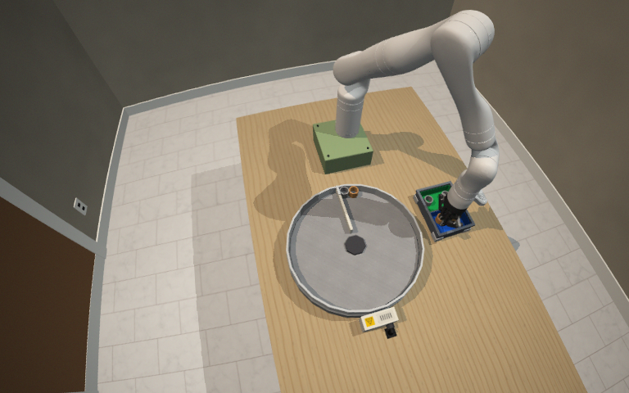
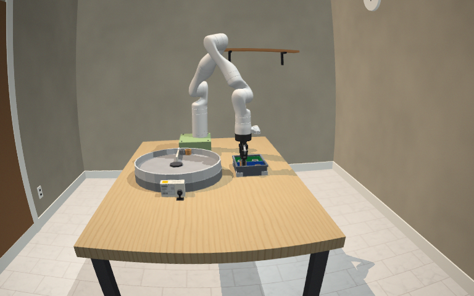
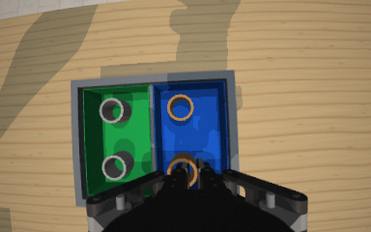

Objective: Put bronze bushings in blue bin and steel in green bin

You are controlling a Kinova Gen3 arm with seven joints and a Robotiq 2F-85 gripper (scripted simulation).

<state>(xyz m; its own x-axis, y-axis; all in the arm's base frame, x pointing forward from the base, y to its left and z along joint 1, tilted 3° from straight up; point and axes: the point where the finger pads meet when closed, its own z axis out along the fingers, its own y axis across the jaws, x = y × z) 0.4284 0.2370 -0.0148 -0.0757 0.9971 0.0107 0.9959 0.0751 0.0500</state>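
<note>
Now: hand 50 mm past the blue bin, 30 mm to the right of it and 30 mm above it. Also, from my hand: turntable: 320 mm to the right, 30 mm ahead.
</note>
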